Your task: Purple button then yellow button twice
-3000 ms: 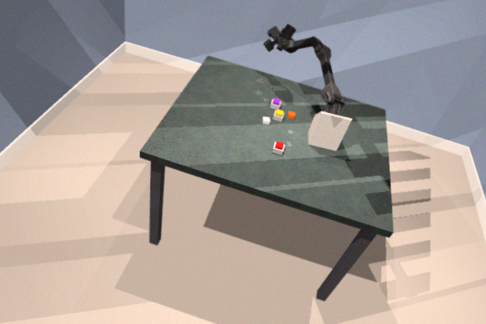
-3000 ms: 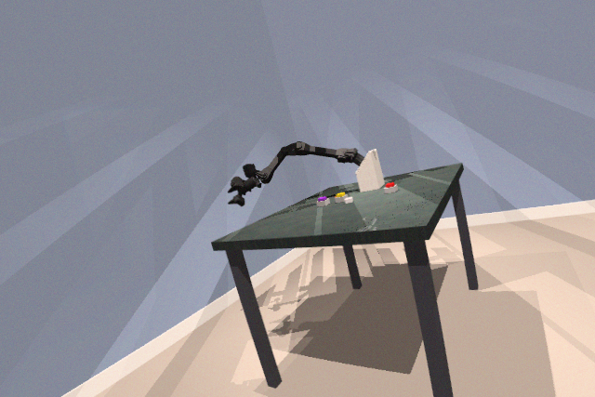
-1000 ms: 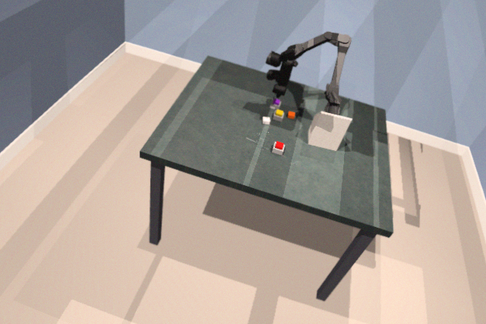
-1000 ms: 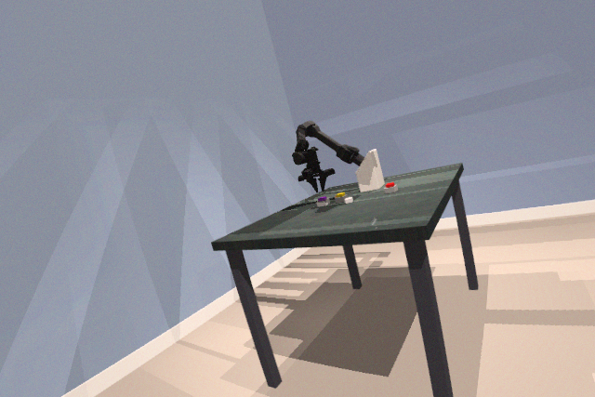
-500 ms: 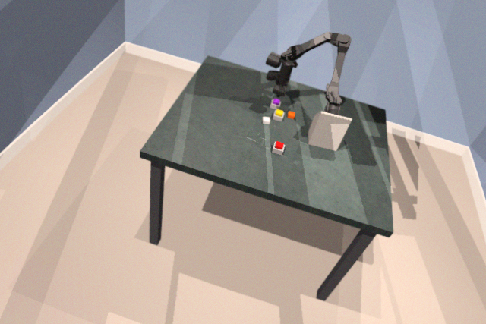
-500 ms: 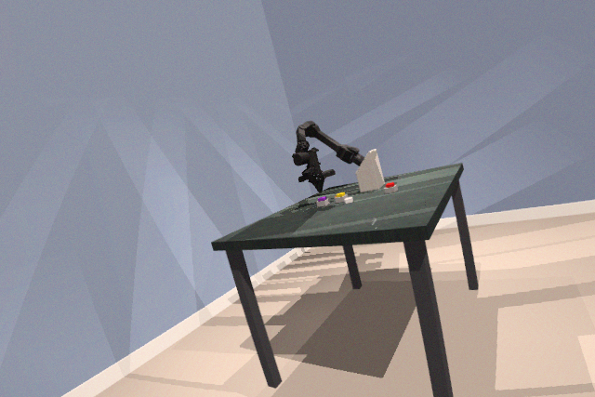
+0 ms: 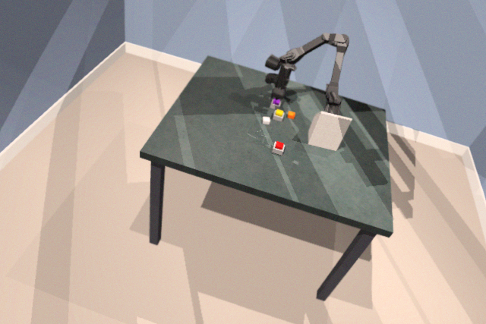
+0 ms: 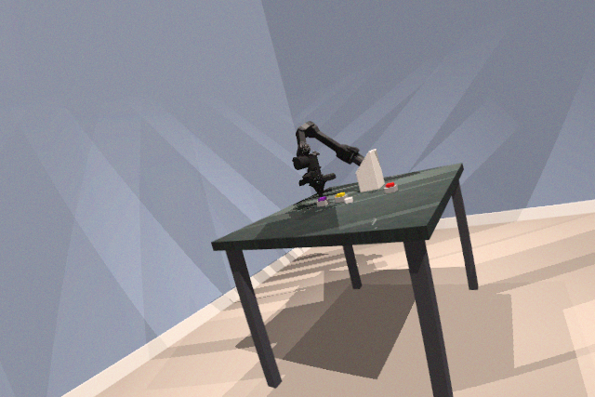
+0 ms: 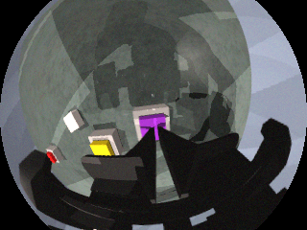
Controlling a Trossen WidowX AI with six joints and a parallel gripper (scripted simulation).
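Now: gripper tip 1 cm above the purple button. Also, from my gripper tip: yellow button 9 cm to the left, 4 cm behind, 1 cm below; then orange block 10 cm behind, 5 cm to the left, 4 cm below; then white block 15 cm to the left, 4 cm below, 2 cm ahead.
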